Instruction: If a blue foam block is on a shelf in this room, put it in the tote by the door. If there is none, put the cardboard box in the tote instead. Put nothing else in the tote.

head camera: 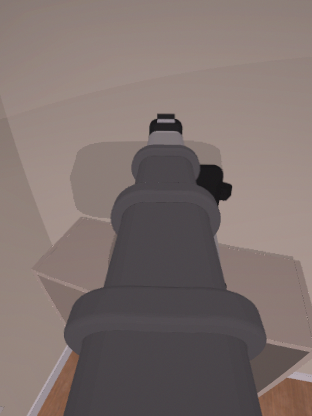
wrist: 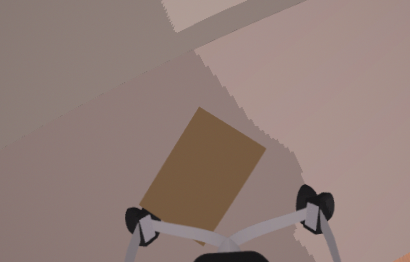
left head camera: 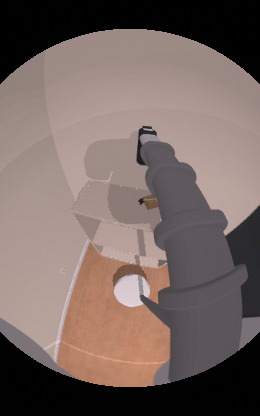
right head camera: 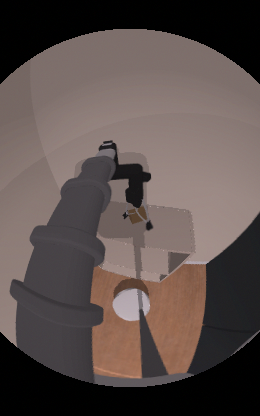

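Seen in the pictures: gripper, between the fingertips: (wrist: 229, 208) (left head camera: 152, 209) (right head camera: 136, 223); robot's base, origin of its link: (left head camera: 131, 289) (right head camera: 131, 303).
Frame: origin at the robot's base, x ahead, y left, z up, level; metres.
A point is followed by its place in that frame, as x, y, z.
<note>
A brown cardboard box (left head camera: 151, 202) @(0.479, -0.073, 1.081) (right head camera: 134, 218) @(0.475, -0.074, 1.068) (wrist: 202, 175) @(0.513, -0.093, 1.082) lies on the top board of a pale shelf unit (head camera: 260, 290) @(0.428, -0.265, 1.033) (left head camera: 97, 194) @(0.589, 0.240, 1.033) (right head camera: 172, 225) @(0.438, -0.281, 1.033) (wrist: 350, 125) @(0.453, -0.226, 1.033). My gripper (right head camera: 137, 220) @(0.469, -0.085, 1.033) (wrist: 229, 208) @(0.469, -0.085, 1.033) is open, above the near end of the box. In the wrist view the left fingertip overlaps the box's near-left corner, while the right fingertip is well to its right. The box is not gripped; the height gap is hard to judge. In the head camera the arm hides the box and fingers. No blue foam block or tote shows.
The wall (head camera: 165, 90) @(0.682, 0.004, 1.484) rises directly behind the shelf unit. A white round-topped object (left head camera: 131, 291) @(-0.015, 0.005, 0.187) (right head camera: 131, 305) @(-0.013, -0.006, 0.187) stands on the wooden floor in front of it. A large dark surface (right head camera: 232, 295) @(-0.150, -0.974, 0.538) stands at the right. A wall outlet (left head camera: 62, 270) @(0.157, 0.733, 0.384) is at the left.
</note>
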